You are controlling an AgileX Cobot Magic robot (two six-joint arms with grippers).
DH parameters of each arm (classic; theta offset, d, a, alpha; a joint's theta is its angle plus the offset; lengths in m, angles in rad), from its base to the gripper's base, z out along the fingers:
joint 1: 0 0.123 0 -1.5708
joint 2: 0.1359 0 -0.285 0
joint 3: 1.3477 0 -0.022 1.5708
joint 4: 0 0.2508 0 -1.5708
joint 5: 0 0 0.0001 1.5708
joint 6: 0 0.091 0 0
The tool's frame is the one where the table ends.
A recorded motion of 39 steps. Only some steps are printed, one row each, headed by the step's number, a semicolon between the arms.
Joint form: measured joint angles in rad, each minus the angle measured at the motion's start. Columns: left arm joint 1, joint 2, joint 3, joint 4, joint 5, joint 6; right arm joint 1, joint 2, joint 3, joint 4, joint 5, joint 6.
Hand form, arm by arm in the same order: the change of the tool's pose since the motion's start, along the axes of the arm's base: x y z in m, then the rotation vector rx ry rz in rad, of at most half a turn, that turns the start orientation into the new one. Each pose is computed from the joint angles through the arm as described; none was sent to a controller.
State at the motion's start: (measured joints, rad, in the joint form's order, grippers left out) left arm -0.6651 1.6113 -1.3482 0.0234 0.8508 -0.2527; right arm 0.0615 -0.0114 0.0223 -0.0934 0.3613 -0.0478
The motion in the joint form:
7: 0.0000 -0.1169 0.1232 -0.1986 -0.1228 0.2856; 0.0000 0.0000 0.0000 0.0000 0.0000 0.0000
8: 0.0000 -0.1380 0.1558 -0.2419 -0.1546 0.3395; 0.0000 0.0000 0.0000 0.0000 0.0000 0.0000
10: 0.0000 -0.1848 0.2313 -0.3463 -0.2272 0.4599; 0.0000 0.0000 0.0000 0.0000 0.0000 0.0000
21: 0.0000 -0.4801 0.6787 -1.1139 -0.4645 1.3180; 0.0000 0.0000 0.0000 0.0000 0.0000 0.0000
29: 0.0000 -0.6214 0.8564 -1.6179 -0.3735 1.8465; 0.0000 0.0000 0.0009 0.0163 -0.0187 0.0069
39: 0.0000 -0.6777 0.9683 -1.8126 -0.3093 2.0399; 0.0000 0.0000 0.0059 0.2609 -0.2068 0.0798
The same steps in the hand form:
7: -0.0266 0.0054 0.0092 -0.1048 -0.0837 -0.1903; 0.0000 0.0000 0.0000 0.0000 0.0000 0.0000
8: -0.0317 0.0067 0.0082 -0.1268 -0.1005 -0.2175; 0.0000 0.0000 0.0000 0.0000 0.0000 0.0000
10: -0.0428 0.0101 0.0052 -0.1783 -0.1389 -0.2659; 0.0000 0.0000 0.0000 0.0000 0.0000 0.0000
21: -0.1134 0.0482 -0.0254 -0.3746 -0.3397 -0.4272; 0.0000 0.0000 0.0000 0.0000 0.0000 0.0000
29: -0.1506 0.0629 -0.0346 -0.5297 -0.4308 -0.5329; 0.0004 0.0007 0.0013 0.0238 -0.0165 0.0010
39: -0.1683 0.0717 -0.0496 -0.5978 -0.4476 -0.5576; 0.0033 0.0056 0.0165 0.3501 -0.1797 -0.0034

